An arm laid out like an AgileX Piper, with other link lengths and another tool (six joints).
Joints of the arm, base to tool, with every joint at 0 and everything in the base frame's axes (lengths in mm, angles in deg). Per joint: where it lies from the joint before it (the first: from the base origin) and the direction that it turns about. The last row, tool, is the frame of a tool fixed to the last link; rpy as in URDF.
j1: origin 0.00 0.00 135.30 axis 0 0 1
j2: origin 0.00 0.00 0.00 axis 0 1 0
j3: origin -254.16 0.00 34.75 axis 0 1 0
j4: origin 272.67 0.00 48.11 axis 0.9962 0 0.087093
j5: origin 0.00 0.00 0.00 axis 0 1 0
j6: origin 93.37 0.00 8.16 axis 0.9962 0 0.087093
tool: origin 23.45 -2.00 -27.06 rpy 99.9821 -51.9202 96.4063
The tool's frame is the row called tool.
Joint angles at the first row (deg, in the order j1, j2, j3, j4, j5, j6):
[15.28, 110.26, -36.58, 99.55, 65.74, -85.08]
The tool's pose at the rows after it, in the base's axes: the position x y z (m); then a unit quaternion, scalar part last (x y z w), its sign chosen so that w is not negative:
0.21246 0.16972 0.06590 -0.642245 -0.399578 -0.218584 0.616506
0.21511 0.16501 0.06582 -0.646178 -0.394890 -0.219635 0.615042
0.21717 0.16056 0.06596 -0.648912 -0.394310 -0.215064 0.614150
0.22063 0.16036 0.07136 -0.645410 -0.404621 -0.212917 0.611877
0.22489 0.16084 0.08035 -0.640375 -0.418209 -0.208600 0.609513
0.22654 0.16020 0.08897 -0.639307 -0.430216 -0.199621 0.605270
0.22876 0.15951 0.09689 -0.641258 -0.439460 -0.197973 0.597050
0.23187 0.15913 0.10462 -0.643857 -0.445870 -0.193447 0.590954
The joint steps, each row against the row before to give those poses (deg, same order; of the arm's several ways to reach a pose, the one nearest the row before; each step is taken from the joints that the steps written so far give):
[-0.10, 0.00, 0.00, -0.20, 0.00, 0.21]
[-1.19, 0.00, -0.10, -0.76, 0.00, 0.49]
[-1.06, 0.00, -0.38, -1.64, 0.00, 0.97]
[-0.14, -0.89, -1.03, -1.80, -0.08, 1.37]
[0.00, -1.46, -1.47, -2.55, 0.00, 2.37]
[0.00, -1.75, -0.99, -2.93, -0.27, 2.81]
[0.00, -1.80, -0.69, -1.93, -0.73, 2.07]
[0.00, -1.37, -1.12, -2.14, -0.46, 2.66]

